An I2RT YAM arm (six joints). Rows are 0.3 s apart.
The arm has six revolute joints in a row. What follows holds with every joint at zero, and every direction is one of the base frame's.
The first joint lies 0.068 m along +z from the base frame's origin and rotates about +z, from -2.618 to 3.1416 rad.
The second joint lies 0.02 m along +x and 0.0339 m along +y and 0.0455 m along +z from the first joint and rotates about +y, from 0 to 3.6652 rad.
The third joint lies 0.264 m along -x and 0.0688 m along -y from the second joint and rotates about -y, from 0 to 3.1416 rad.
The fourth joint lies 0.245 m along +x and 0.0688 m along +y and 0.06 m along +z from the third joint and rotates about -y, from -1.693 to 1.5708 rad.
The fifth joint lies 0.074 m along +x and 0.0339 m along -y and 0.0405 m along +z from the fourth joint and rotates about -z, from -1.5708 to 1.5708 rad.
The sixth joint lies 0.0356 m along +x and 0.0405 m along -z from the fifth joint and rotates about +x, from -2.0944 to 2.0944 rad.
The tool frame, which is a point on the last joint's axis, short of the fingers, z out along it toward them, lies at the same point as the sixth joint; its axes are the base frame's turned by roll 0, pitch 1.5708 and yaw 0 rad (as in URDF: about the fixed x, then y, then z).
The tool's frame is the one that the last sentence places.
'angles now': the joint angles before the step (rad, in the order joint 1, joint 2, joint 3, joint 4, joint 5, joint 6). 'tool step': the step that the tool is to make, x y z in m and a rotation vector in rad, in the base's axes. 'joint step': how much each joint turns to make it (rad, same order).
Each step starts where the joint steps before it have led.
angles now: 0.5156 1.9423 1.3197 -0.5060 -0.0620 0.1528
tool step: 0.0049 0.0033 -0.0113 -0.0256 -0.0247 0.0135
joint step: 0.0035 0.0350 0.0001 0.0426 0.0268 -0.0239
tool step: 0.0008 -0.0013 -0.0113 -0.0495 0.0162 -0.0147
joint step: -0.0005 0.0285 0.0003 -0.0105 0.0377 -0.0016
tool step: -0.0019 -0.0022 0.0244 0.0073 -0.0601 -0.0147
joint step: 0.0000 -0.0618 0.0048 -0.0108 0.0275 0.0034
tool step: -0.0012 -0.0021 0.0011 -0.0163 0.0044 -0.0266
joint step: -0.0011 -0.0053 -0.0002 -0.0177 0.0221 0.0175
